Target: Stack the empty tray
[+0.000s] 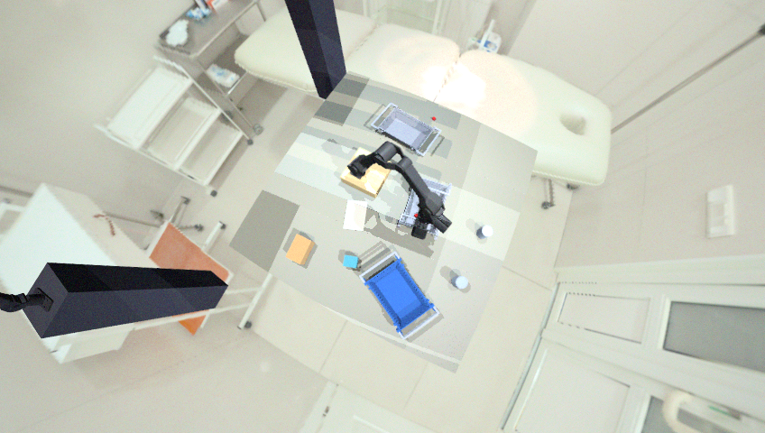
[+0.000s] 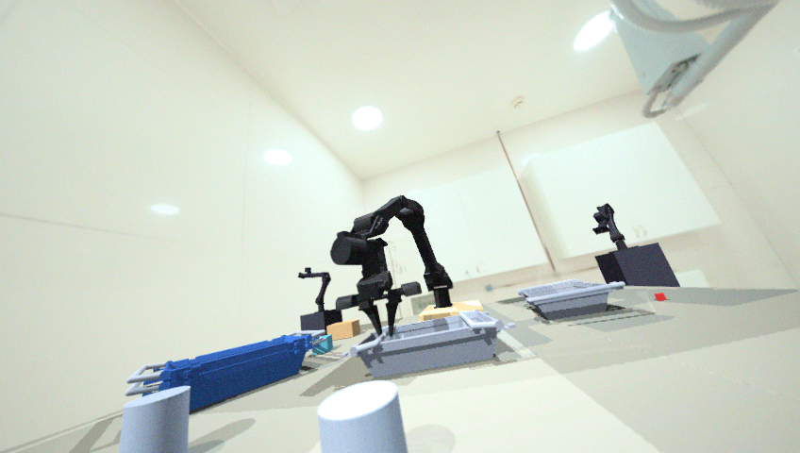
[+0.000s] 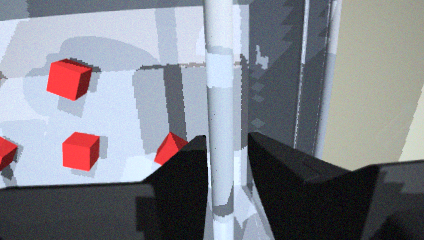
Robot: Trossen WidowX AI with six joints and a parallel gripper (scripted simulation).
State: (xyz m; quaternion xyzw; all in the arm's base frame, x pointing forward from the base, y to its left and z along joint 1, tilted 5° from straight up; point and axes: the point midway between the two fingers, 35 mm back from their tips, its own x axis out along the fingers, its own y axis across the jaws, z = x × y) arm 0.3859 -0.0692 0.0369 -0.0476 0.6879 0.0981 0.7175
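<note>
Right now my gripper tip is 300 mm past the grey tray, 420 mm to the right of it and 10 mm above it. Round my gripper tip: tan block: 430 mm behind, 400 mm to the right, 20 mm below; cyan block: 190 mm behind, 330 mm to the right, 30 mm below; white card: 290 mm behind, 120 mm to the right, 50 mm below.
</note>
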